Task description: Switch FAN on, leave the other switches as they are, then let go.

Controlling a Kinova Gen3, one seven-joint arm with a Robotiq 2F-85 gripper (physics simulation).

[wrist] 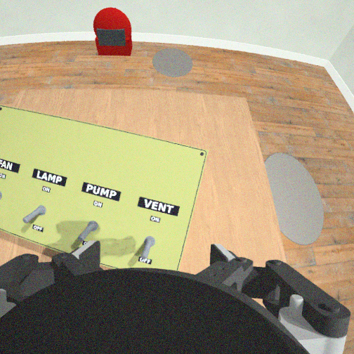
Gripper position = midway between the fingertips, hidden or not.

Observation:
I see my gripper point(155, 255) and a yellow-green switch panel point(131, 187).

